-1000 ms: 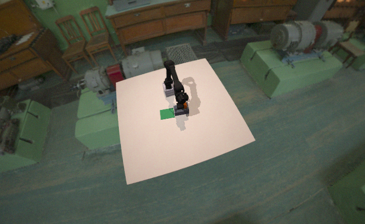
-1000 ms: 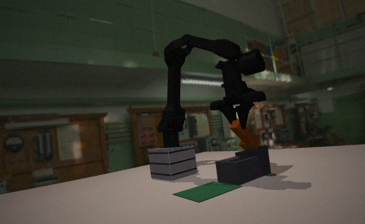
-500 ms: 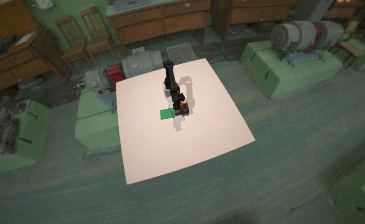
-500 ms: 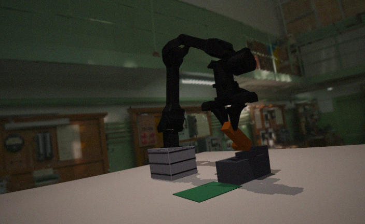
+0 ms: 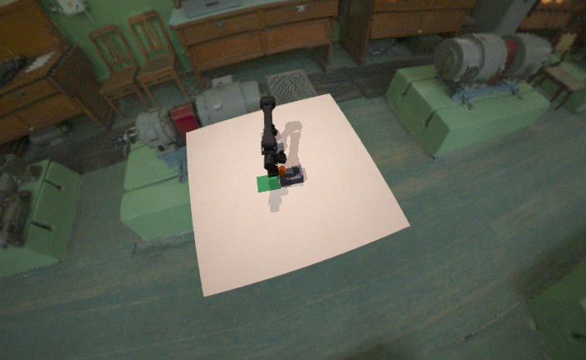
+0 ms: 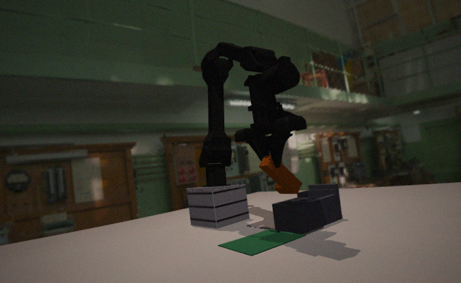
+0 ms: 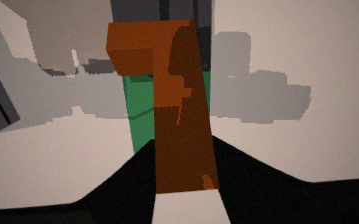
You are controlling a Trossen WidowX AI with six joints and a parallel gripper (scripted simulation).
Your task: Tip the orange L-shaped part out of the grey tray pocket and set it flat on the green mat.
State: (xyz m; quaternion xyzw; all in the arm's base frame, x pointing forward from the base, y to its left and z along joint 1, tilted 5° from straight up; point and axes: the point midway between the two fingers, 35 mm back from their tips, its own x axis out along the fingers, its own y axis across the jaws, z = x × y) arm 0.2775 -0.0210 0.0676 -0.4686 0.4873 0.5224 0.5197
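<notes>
Right now the green mat is 1 cm behind my gripper tip, 5 cm to the right of it and 17 cm below it. From my gripper tip the other things lie so: orange L-shaped part 1 cm behind, 3 cm to the left, 3 cm below.
</notes>
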